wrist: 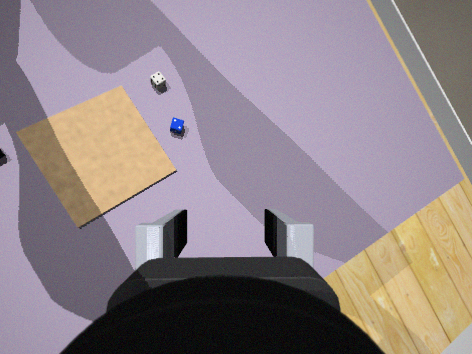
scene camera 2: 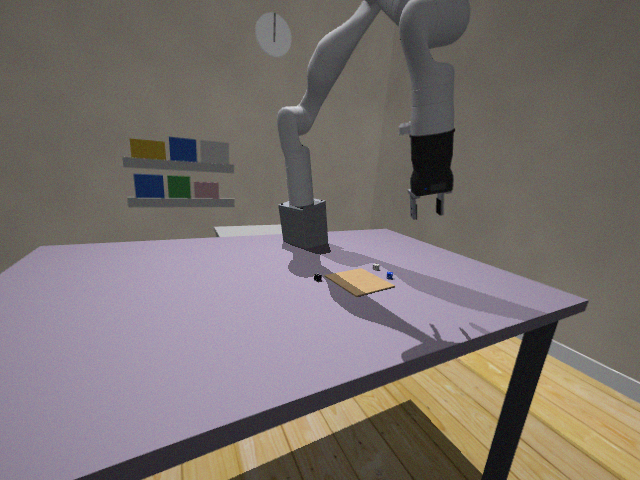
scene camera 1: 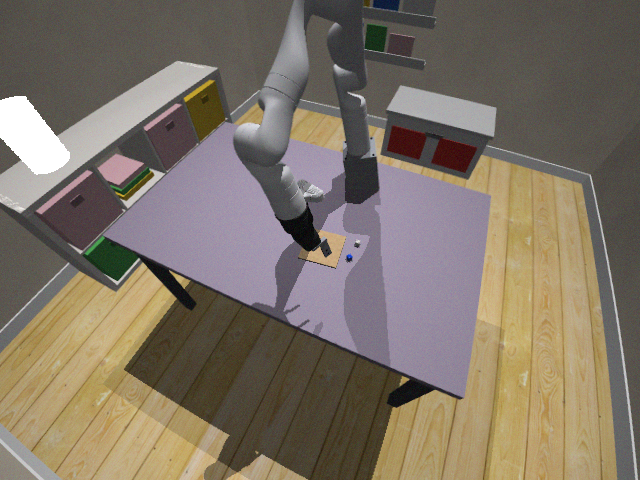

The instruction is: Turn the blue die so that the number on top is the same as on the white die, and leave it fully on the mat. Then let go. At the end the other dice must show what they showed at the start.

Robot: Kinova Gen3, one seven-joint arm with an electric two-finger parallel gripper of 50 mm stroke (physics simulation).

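Frame: origin at the arm's base, x down, y back, z left, level; metres.
Where they show: gripper, between the fingertips: (wrist: pixel 226 226) (scene camera 2: pixel 426 215) (scene camera 1: pixel 321 249); arm's base, origin of its link: (scene camera 2: pixel 301 202) (scene camera 1: pixel 358 148).
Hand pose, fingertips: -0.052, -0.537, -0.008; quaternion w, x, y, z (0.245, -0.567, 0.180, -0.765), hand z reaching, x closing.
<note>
Things, the pixels of their top centre, and the offset from my fingertips, as dx, dy, dz. Level surfaces: height alone.
- blue die, centre of its top: (wrist: pixel 177 123) (scene camera 2: pixel 390 272) (scene camera 1: pixel 349 256) +0.198, +0.128, +0.067
- white die, centre of its top: (wrist: pixel 158 77) (scene camera 2: pixel 376 264) (scene camera 1: pixel 357 241) +0.198, +0.197, +0.084
- tan mat, centre of its top: (wrist: pixel 100 152) (scene camera 2: pixel 359 280) (scene camera 1: pixel 322 246) +0.211, +0.150, -0.036
- black die, centre of its top: (scene camera 2: pixel 318 274) +0.198, +0.212, -0.135
- purple table, height of its surface: dx +0.214
The blue die (scene camera 1: pixel 349 257) (scene camera 2: pixel 389 275) (wrist: pixel 177 124) lies on the table just beside the mat, off it; its top shows two pips in the wrist view. The white die (scene camera 1: pixel 357 243) (scene camera 2: pixel 376 266) (wrist: pixel 158 80) lies near it, also off the mat, with four pips on top. The tan mat (scene camera 1: pixel 330 261) (scene camera 2: pixel 369 281) (wrist: pixel 115 150) carries no die. A black die (scene camera 2: pixel 317 277) (wrist: pixel 2 156) lies on the mat's other side, cut off in the wrist view and not showing in scene camera 1; its top number is unreadable. My gripper (scene camera 1: pixel 321 248) (scene camera 2: pixel 427 214) (wrist: pixel 226 226) is open and empty, high above the table.
The purple table (scene camera 1: pixel 217 206) (scene camera 2: pixel 180 335) (wrist: pixel 280 75) carries the arm's grey base block (scene camera 1: pixel 361 180) (scene camera 2: pixel 305 224) behind the dice. A shelf unit with coloured boxes stands along the table's left side in scene camera 1. Arm shadows cross the table and part of the mat.
</note>
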